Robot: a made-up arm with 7 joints. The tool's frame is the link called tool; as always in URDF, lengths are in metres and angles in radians. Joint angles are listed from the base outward.
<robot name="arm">
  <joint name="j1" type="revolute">
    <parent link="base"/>
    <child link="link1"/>
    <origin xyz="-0.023 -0.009 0.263" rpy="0 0 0"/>
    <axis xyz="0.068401 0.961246 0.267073"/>
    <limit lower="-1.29" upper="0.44"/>
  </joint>
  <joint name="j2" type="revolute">
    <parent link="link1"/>
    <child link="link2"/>
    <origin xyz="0.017 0.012 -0.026" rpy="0 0 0"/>
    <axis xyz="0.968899 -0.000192 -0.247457"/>
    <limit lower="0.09" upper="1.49"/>
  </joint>
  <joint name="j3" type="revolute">
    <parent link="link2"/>
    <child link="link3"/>
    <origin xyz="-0.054 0.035 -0.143" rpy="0 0 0"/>
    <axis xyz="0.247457 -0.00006 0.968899"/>
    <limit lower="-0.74" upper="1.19"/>
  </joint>
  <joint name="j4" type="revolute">
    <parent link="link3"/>
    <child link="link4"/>
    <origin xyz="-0.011 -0.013 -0.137" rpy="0 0 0"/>
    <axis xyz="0.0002 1 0.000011"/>
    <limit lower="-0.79" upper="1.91"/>
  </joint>
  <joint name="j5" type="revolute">
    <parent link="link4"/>
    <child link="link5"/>
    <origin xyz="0.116 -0.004 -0.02" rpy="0 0 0"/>
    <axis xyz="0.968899 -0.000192 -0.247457"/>
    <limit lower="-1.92" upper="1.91"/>
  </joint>
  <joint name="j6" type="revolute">
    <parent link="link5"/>
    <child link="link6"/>
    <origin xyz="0.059 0.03 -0.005" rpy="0 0 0"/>
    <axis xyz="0.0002 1 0.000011"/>
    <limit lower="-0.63" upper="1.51"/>
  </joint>
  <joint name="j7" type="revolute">
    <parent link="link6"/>
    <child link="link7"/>
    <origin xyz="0.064 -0.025 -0.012" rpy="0 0 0"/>
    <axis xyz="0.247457 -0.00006 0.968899"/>
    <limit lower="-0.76" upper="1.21"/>
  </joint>
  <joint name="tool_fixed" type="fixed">
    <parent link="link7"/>
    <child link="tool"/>
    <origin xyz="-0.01 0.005 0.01" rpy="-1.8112 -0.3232 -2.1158"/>
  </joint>
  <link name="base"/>
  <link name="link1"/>
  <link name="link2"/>
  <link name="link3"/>
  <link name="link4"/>
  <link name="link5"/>
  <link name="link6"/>
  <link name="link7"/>
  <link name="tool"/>
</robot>
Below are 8 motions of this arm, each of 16 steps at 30 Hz.
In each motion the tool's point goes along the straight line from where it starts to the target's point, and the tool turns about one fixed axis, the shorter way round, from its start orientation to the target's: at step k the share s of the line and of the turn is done. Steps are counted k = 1, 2, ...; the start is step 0. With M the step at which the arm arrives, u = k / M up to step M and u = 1 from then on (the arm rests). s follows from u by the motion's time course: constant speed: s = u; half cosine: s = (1 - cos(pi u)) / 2; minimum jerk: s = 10 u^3 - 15 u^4 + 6 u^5.
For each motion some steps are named. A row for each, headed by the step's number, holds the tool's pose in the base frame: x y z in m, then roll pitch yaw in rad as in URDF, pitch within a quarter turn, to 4 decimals.
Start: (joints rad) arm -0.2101 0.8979 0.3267 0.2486 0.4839 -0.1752 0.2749
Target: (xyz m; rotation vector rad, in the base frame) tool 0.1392 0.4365 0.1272 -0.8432 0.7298 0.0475
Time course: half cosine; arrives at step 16
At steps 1, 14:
1: 0.2378 0.2842 0.1093 -2.1060 1.0963 -1.9328
14: 0.1430 0.4306 0.1265 -0.9955 0.6806 -0.3372

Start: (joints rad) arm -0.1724 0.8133 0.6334 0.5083 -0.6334 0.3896 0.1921
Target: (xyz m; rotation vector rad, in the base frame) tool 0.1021 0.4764 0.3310 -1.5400 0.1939 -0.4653
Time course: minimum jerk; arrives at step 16
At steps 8, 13, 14, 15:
8: 0.1381 0.4325 0.1998 -1.7808 -0.1863 -0.7822
13: 0.1056 0.4721 0.3182 -1.5575 -0.1657 -0.4595
14: 0.1033 0.4750 0.3268 -1.5413 -0.1669 -0.4361
15: 0.1023 0.4762 0.3304 -1.5344 -0.1676 -0.4262

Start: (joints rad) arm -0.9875 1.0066 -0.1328 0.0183 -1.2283 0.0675 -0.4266
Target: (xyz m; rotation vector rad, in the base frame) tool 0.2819 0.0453 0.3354 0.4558 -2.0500 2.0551
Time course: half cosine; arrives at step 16
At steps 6, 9, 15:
6: 0.3231 0.1260 0.3202 -1.3576 0.0260 -3.0333
9: 0.3059 0.0923 0.3266 -1.4515 -0.1359 -3.0565
15: 0.2825 0.0464 0.3352 -1.5795 -0.3581 -3.0636

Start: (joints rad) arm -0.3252 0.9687 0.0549 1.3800 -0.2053 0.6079 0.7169
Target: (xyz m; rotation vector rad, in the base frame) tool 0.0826 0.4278 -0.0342 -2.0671 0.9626 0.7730
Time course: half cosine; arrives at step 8
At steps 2, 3, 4, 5, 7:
2: 0.1022 0.4226 -0.0291 -2.8503 0.9325 -0.8203
3: 0.0985 0.4236 -0.0301 -2.7953 0.9187 -0.7768
4: 0.0941 0.4248 -0.0312 -2.7329 0.9006 -0.7282
5: 0.0897 0.4259 -0.0324 -2.6735 0.8807 -0.6826
7: 0.0835 0.4276 -0.0340 -2.5943 0.8498 -0.6233

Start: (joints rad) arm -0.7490 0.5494 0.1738 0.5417 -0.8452 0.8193 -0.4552
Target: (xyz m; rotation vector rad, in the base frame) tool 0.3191 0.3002 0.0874 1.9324 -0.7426 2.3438
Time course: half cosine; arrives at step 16
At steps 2, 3, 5, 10, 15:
2: 0.3714 0.1939 0.0522 -1.4647 -1.0275 -2.6818
3: 0.3689 0.1990 0.0539 -1.4519 -1.0344 -2.6628
5: 0.3614 0.2142 0.0589 -1.4142 -1.0557 -2.6057
10: 0.3359 0.2661 0.0761 -1.2956 -1.1356 -2.4062
15: 0.3196 0.2991 0.0870 -1.2306 -1.1917 -2.2715

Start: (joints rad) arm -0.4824 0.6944 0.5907 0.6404 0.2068 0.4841 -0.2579
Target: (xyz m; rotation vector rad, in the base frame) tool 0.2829 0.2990 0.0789 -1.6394 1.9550 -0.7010
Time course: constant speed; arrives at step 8
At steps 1, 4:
1: 0.2614 0.3454 0.0620 -2.3793 -0.0474 -1.5267
4: 0.2706 0.3255 0.0692 -2.3930 -0.0078 -1.6133

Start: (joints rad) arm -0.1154 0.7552 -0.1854 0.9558 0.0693 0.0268 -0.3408
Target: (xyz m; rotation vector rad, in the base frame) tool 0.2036 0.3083 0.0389 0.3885 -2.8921 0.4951
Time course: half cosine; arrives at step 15
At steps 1, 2, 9, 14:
1: 0.1198 0.3088 -0.1163 -3.0616 -0.2462 -2.0294
2: 0.1226 0.3088 -0.1113 -3.0541 -0.2486 -2.0581
9: 0.1743 0.3085 -0.0153 -2.9061 -0.2533 -2.6040
14: 0.2027 0.3083 0.0372 -2.8307 -0.2234 -2.9001

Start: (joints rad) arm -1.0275 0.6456 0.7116 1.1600 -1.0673 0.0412 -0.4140
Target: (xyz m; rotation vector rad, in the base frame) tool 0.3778 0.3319 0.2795 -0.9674 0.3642 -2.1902
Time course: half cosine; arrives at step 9
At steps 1, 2, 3, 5, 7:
1: 0.3778 0.3166 0.1010 -0.4468 -0.7675 -2.4599
2: 0.3778 0.3180 0.1170 -0.4683 -0.7512 -2.4291
3: 0.3778 0.3201 0.1415 -0.4993 -0.7252 -2.3838
5: 0.3778 0.3254 0.2035 -0.5678 -0.6553 -2.2781
7: 0.3778 0.3301 0.2580 -0.6177 -0.5898 -2.1945

